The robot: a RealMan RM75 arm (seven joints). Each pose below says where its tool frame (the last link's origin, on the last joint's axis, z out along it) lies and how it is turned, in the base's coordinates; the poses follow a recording.
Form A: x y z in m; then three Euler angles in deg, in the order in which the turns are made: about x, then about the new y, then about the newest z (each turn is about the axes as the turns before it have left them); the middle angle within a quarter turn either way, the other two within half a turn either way.
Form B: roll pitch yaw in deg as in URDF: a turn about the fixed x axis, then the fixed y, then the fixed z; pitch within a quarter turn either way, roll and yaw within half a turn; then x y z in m. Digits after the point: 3 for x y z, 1 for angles.
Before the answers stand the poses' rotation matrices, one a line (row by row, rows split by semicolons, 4 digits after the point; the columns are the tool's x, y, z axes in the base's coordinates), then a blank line. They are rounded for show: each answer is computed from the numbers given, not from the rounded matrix.
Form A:
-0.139, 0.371, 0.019, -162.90, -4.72, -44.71
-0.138, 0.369, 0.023, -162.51, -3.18, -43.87
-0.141, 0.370, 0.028, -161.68, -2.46, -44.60
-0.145, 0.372, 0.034, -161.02, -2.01, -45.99
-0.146, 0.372, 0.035, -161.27, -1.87, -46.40
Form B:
0.7083 0.7011 -0.0823; 0.6896 -0.6622 0.2930; 0.1510 -0.2643 -0.9526
0.7198 0.6920 -0.0555; 0.6730 -0.6760 0.3001; 0.1701 -0.2533 -0.9523
0.7114 0.7015 -0.0429; 0.6762 -0.6665 0.3140; 0.1917 -0.2524 -0.9484
0.6944 0.7188 -0.0351; 0.6880 -0.6488 0.3250; 0.2109 -0.2498 -0.9451
0.6893 0.7238 -0.0326; 0.6930 -0.6455 0.3209; 0.2112 -0.2438 -0.9465

-164.5, -8.7, 44.2, -0.139, 0.371, 0.019
-165.1, -9.8, 43.1, -0.138, 0.369, 0.023
-165.1, -11.1, 43.5, -0.141, 0.370, 0.028
-165.2, -12.2, 44.7, -0.145, 0.372, 0.034
-165.6, -12.2, 45.2, -0.146, 0.372, 0.035

